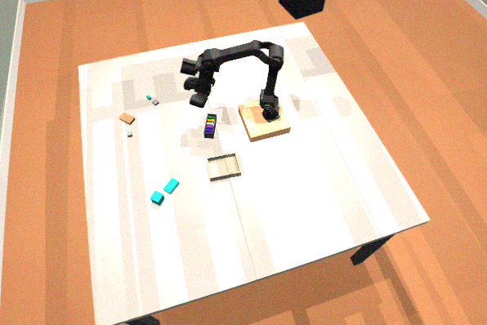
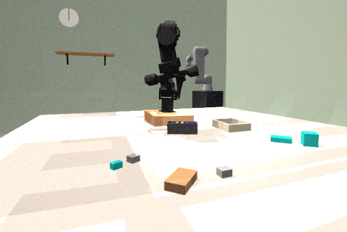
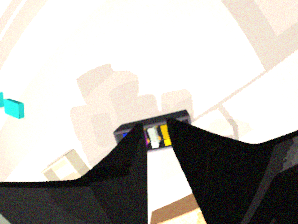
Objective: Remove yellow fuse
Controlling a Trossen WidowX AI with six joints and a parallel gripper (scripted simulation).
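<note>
Now: the yellow fuse 30 mm behind my gripper tip, 30 mm to the left of it and 100 mm below it. From my gripper tip the other things lie so: cyan block: 170 mm ahead, 260 mm to the right, 120 mm below; then tray: 20 mm ahead, 260 mm to the left, 130 mm below.
</note>
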